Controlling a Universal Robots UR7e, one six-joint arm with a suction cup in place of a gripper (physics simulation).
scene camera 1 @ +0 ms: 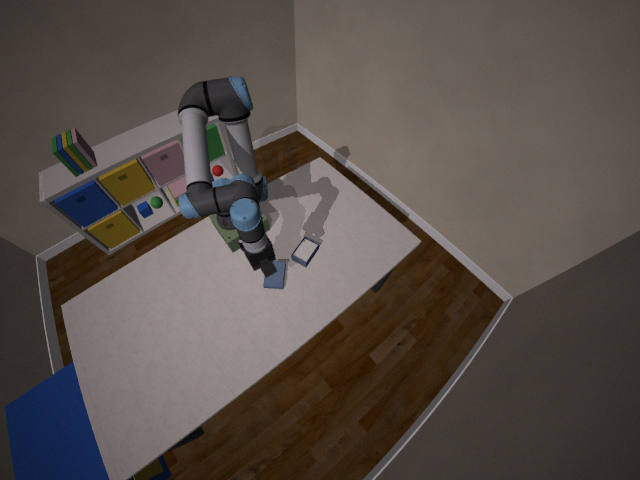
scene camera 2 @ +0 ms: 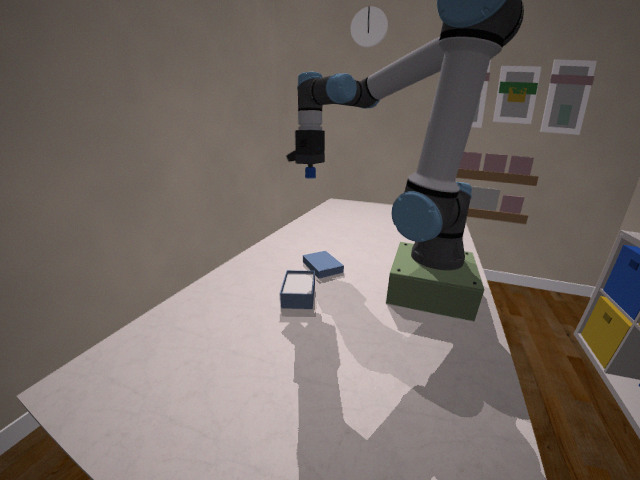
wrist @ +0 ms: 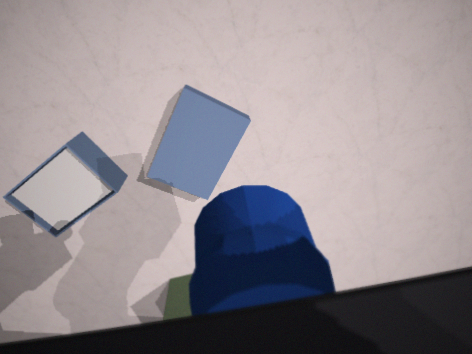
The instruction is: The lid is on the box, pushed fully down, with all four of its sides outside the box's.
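Observation:
The wrist view shows the suction cup [wrist: 253,246] together with a blue lid [wrist: 203,133]. In scene camera 2, the lid [scene camera 2: 324,264] is visible as well.

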